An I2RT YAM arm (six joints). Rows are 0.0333 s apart.
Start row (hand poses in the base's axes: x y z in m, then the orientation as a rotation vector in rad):
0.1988 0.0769 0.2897 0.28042 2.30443 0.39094
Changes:
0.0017 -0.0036 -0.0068 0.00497 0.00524 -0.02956
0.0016 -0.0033 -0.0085 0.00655 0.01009 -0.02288
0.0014 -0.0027 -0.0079 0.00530 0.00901 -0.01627
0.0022 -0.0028 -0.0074 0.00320 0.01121 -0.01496
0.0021 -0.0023 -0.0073 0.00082 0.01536 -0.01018
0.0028 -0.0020 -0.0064 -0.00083 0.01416 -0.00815
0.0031 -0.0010 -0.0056 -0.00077 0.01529 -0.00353
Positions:
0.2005 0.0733 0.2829 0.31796 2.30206 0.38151
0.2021 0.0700 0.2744 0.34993 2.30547 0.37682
0.2035 0.0673 0.2665 0.37351 2.30942 0.37402
0.2057 0.0645 0.2591 0.39519 2.31594 0.36913
0.2078 0.0622 0.2518 0.41141 2.32795 0.36325
0.2106 0.0602 0.2454 0.42423 2.33945 0.35650
0.2137 0.0592 0.2398 0.43209 2.35334 0.35182

